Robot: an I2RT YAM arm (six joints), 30 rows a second.
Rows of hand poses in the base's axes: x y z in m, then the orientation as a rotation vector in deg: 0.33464 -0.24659 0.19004 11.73 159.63 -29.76; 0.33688 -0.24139 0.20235 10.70 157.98 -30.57; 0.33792 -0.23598 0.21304 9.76 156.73 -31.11; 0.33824 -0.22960 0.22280 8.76 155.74 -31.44; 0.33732 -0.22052 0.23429 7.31 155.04 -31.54; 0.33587 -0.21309 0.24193 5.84 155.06 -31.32; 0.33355 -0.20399 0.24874 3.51 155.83 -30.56; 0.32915 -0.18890 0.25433 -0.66 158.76 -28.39; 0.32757 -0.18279 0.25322 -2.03 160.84 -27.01; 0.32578 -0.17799 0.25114 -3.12 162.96 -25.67; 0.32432 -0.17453 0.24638 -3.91 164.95 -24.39; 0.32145 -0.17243 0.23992 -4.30 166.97 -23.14; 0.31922 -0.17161 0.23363 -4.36 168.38 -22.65; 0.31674 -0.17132 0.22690 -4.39 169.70 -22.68; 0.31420 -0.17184 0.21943 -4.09 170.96 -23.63; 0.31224 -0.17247 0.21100 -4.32 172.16 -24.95; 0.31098 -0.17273 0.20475 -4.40 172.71 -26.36; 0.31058 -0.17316 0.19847 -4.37 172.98 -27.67; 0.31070 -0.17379 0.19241 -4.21 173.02 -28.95; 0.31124 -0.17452 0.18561 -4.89 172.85 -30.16; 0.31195 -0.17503 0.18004 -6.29 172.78 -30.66; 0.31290 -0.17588 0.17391 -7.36 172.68 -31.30
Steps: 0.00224 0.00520 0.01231 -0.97 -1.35 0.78; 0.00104 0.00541 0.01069 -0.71 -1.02 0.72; 0.00032 0.00638 0.00976 -0.53 -0.80 0.76; -0.00092 0.00908 0.01149 -0.39 -0.52 1.08; -0.00145 0.00743 0.00764 -0.05 0.13 1.05; -0.00232 0.00910 0.00681 0.33 0.86 1.62; -0.00440 0.01509 0.00559 1.37 2.99 2.73; -0.00158 0.00611 -0.00111 1.02 2.00 0.79; -0.00179 0.00480 -0.00208 1.01 2.03 0.57; -0.00146 0.00346 -0.00476 0.96 1.89 0.36; -0.00287 0.00210 -0.00646 0.96 1.89 0.08; -0.00223 0.00082 -0.00629 0.42 1.34 -0.12; -0.00248 0.00029 -0.00673 0.06 1.30 -0.17; -0.00254 -0.00052 -0.00747 -0.53 1.31 -0.44; -0.00196 -0.00063 -0.00843 -0.79 1.36 -0.11; -0.00126 -0.00026 -0.00625 -0.88 0.72 -0.11; -0.00040 -0.00043 -0.00628 -0.83 0.43 -0.13; 0.00012 -0.00063 -0.00606 -0.82 0.20 -0.18; 0.00054 -0.00073 -0.00680 -0.81 0.10 0.40; 0.00071 -0.00051 -0.00557 -0.37 0.21 0.88; 0.00095 -0.00085 -0.00613 -0.45 0.16 0.66
